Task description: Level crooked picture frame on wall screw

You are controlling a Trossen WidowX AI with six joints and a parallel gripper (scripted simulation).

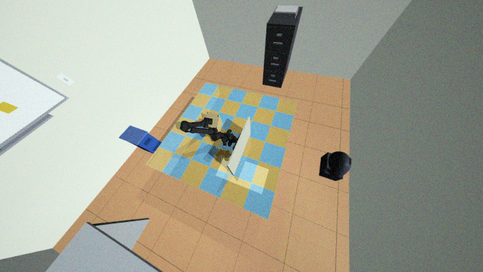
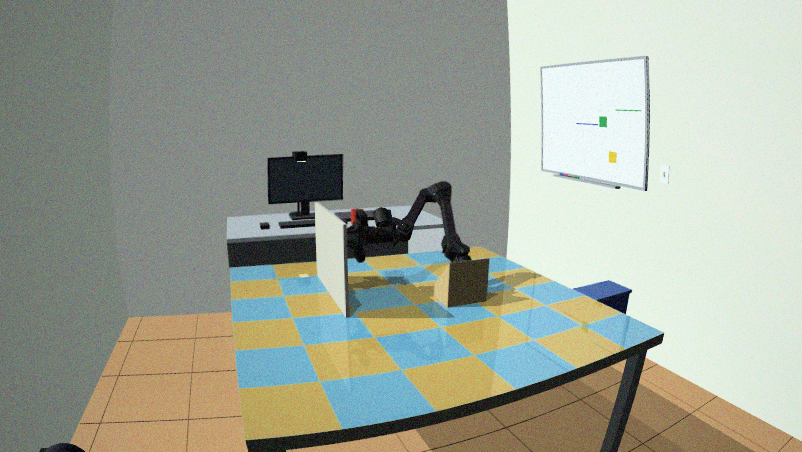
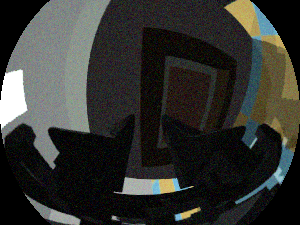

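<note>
Right now my gripper tip is 10 mm short of the picture frame, 10 mm to the left of it and 50 mm above it. Round my gripper tip: wall panel 20 mm ahead, 20 mm to the right, 60 mm below.
</note>
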